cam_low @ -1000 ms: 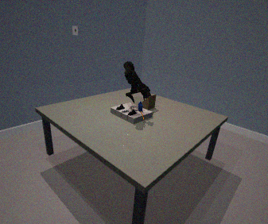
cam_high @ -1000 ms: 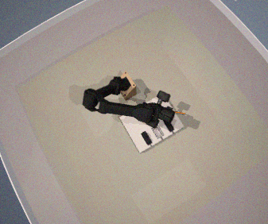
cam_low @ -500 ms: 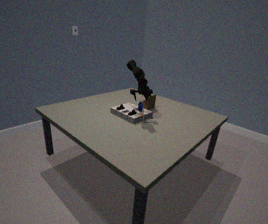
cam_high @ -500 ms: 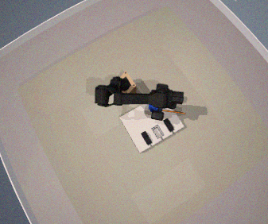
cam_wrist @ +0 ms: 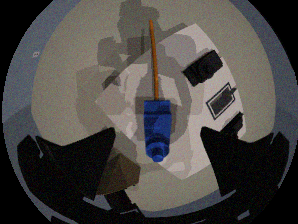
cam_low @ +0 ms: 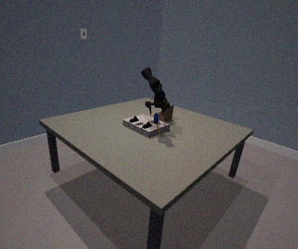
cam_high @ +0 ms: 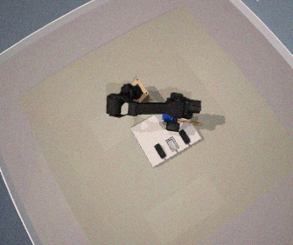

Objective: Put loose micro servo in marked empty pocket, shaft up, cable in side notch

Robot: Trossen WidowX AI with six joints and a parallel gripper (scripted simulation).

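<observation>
The white deck lies 7 cm to the right of my gripper tip and 10 cm below it.
</observation>
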